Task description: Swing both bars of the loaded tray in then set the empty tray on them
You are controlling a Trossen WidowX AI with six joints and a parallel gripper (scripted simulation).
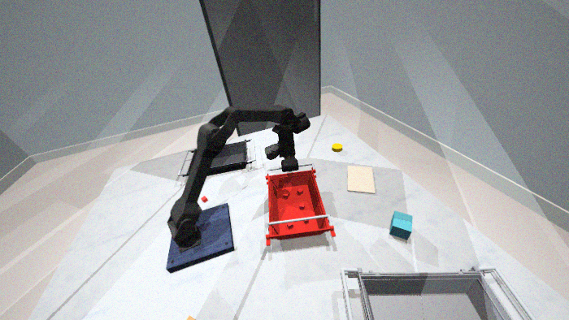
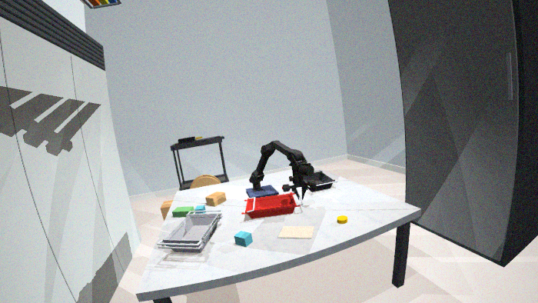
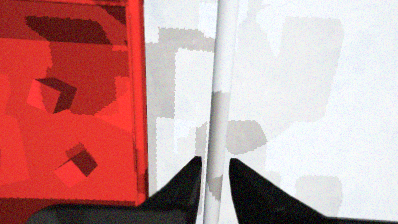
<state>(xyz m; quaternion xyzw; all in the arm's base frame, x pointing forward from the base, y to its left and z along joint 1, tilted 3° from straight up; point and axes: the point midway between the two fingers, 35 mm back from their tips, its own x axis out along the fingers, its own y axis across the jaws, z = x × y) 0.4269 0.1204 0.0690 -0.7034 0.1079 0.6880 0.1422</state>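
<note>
Right now my gripper tip is 26 cm to the right of the black tray and 26 cm past it. Round my gripper tip: yellow disc: 29 cm ahead, 6 cm to the left, 3 cm below; cream sheet: 24 cm ahead, 16 cm to the right, 4 cm below.
</note>
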